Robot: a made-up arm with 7 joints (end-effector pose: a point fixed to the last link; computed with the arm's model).
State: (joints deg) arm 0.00 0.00 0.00 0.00 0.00 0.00 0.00
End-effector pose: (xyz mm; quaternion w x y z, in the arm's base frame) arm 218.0 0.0 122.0 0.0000 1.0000 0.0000 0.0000
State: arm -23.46 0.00 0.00 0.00 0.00 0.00 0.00
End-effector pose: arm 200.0 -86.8 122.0 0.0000 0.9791 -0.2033 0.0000
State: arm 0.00 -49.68 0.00 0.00 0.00 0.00 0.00
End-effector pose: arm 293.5 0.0 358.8 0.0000 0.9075 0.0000 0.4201
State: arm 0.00 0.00 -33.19 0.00 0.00 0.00 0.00
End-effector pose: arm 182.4 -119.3 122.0 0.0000 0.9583 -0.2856 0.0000
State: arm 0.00 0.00 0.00 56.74 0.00 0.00 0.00
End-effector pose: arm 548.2 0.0 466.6 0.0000 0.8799 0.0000 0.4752
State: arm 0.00 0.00 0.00 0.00 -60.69 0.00 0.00
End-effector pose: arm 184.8 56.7 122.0 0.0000 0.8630 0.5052 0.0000
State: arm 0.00 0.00 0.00 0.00 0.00 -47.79 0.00
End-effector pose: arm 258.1 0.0 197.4 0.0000 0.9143 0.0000 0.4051
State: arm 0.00 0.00 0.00 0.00 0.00 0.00 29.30
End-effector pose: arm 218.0 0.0 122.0 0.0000 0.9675 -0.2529 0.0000
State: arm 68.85 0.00 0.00 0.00 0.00 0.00 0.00
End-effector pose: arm 78.7 203.3 122.0 0.0000 0.8249 0.5653 0.0000
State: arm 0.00 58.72 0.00 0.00 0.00 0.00 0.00
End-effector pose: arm -57.7 0.0 31.8 0.0000 0.8716 0.0000 -0.4903
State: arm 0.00 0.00 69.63 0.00 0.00 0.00 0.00
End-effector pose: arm 75.9 204.4 122.0 0.0000 0.8210 0.5709 0.0000
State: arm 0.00 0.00 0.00 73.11 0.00 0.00 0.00
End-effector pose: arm 566.1 0.0 608.5 0.0000 0.8033 0.0000 0.5956
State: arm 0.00 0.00 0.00 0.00 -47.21 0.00 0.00
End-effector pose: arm 197.2 47.7 122.0 0.0000 0.9163 0.4004 0.0000
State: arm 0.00 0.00 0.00 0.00 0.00 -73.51 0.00
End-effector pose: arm 251.0 0.0 243.8 0.0000 0.8012 0.0000 0.5984
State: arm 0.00 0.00 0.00 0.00 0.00 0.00 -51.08
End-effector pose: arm 218.0 0.0 122.0 0.0000 0.9023 0.4311 0.0000
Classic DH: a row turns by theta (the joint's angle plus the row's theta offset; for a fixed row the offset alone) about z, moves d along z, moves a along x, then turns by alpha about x. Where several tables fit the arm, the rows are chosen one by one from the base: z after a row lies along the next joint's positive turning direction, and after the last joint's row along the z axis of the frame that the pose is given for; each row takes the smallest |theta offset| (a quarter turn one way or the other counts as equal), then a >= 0, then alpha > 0; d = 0 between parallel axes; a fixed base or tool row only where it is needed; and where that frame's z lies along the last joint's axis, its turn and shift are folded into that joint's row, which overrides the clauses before.
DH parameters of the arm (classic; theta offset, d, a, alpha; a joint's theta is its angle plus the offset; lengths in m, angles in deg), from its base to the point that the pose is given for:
joint 1: 0 0.322 0 -90
joint 2: 0 0 0 90
joint 3: 0 0.278 0.064 90
joint 4: 0 0 0.089 90
joint 5: 0 0.395 0 90
joint 6: 0 0 0.065 -90
joint 7: 0 0.083 0 0

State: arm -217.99 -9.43 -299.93 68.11 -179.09 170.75 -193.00
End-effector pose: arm -352.9 -192.3 664.7 0.8432 -0.1043 0.5185 0.0961
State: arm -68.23 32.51 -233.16 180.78 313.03 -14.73 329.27
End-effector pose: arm 47.7 -409.7 939.5 0.1956 0.0272 -0.2874 0.9372
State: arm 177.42 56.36 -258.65 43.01 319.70 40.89 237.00
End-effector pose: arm 53.2 -461.8 379.3 0.2599 0.8011 0.5159 0.1568
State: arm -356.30 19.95 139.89 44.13 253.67 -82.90 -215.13
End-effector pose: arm -285.0 139.0 504.6 0.2235 -0.1706 -0.7170 0.6378
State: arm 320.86 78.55 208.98 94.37 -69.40 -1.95 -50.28
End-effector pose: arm 60.7 -451.9 830.8 0.2131 0.2352 0.1292 -0.9394
